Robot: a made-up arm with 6 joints. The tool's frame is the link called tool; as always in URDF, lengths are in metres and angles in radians. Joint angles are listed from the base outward.
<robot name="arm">
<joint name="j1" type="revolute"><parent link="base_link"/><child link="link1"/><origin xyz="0 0 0.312" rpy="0 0 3.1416"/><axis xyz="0 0 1"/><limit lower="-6.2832" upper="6.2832"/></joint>
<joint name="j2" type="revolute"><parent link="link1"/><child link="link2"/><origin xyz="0 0 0" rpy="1.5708 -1.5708 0"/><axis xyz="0 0 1"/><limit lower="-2.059" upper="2.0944"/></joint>
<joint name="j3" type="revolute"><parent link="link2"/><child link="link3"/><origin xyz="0.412 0.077 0" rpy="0 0 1.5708"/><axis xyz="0 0 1"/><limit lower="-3.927" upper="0.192"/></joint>
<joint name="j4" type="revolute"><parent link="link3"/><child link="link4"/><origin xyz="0.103 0.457 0" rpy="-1.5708 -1.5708 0"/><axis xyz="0 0 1"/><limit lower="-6.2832" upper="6.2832"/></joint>
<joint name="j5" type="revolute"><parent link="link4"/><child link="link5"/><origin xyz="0 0 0" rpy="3.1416 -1.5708 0"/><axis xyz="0 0 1"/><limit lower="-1.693" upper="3.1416"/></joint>
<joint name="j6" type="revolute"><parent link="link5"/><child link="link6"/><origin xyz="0.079 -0.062 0" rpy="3.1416 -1.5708 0"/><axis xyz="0 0 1"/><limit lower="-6.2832" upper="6.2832"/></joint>
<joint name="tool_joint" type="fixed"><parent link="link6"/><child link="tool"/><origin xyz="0 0 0" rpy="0 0 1.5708"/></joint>
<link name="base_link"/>
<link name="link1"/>
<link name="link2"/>
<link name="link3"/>
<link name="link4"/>
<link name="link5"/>
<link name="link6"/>
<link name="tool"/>
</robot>
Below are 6 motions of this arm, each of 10 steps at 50 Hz.
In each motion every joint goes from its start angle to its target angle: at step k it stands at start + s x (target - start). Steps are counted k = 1, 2, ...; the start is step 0. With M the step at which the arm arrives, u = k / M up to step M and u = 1 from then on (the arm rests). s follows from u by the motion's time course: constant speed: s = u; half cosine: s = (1 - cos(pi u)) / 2; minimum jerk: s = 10 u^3 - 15 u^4 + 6 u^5.
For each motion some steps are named. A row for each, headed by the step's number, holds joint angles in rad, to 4 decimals.
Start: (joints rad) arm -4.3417 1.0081 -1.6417 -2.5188 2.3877 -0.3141
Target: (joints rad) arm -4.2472 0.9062 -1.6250 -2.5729 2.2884 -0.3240
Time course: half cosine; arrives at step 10
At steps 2, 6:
2: -4.3327 0.9984 -1.6401 -2.5240 2.3782 -0.3150
6: -4.2798 0.9414 -1.6308 -2.5542 2.3227 -0.3206

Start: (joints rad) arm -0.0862 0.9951 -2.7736 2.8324 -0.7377 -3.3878
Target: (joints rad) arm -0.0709 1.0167 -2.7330 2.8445 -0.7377 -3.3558
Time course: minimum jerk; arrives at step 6
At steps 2, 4, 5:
2: -0.0830 0.9996 -2.7651 2.8349 -0.7377 -3.3811
4: -0.0741 1.0122 -2.7415 2.8420 -0.7377 -3.3625
5: -0.0714 1.0159 -2.7344 2.8441 -0.7377 -3.3569

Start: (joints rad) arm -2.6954 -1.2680 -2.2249 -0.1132 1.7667 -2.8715
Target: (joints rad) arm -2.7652 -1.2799 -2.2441 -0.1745 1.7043 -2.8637
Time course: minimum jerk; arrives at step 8
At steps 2, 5, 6, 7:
2: -2.7026 -1.2692 -2.2269 -0.1195 1.7602 -2.8707
5: -2.7460 -1.2766 -2.2388 -0.1576 1.7215 -2.8658
6: -2.7580 -1.2787 -2.2421 -0.1682 1.7108 -2.8645
7: -2.7641 -1.2797 -2.2438 -0.1735 1.7053 -2.8638

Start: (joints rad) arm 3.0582 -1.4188 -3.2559 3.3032 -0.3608 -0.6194
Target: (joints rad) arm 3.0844 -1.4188 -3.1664 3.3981 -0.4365 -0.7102
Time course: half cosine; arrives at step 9
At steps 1, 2, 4, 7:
1: 3.0590 -1.4188 -3.2532 3.3061 -0.3631 -0.6221
2: 3.0613 -1.4188 -3.2454 3.3143 -0.3697 -0.6300
4: 3.0690 -1.4188 -3.2189 3.3424 -0.3921 -0.6569
7: 3.0813 -1.4188 -3.1769 3.3870 -0.4276 -0.6996

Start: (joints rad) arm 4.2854 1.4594 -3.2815 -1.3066 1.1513 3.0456
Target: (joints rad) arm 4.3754 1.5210 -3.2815 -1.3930 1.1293 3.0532
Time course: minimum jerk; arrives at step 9
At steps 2, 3, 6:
2: 4.2923 1.4641 -3.2815 -1.3132 1.1496 3.0462
3: 4.3043 1.4723 -3.2815 -1.3247 1.1467 3.0472
6: 4.3565 1.5081 -3.2815 -1.3749 1.1339 3.0516

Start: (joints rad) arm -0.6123 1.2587 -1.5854 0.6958 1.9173 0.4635
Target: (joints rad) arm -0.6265 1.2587 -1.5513 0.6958 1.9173 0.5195
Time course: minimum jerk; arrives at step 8
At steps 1, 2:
1: -0.6125 1.2587 -1.5849 0.6958 1.9173 0.4644
2: -0.6138 1.2587 -1.5819 0.6958 1.9173 0.4693

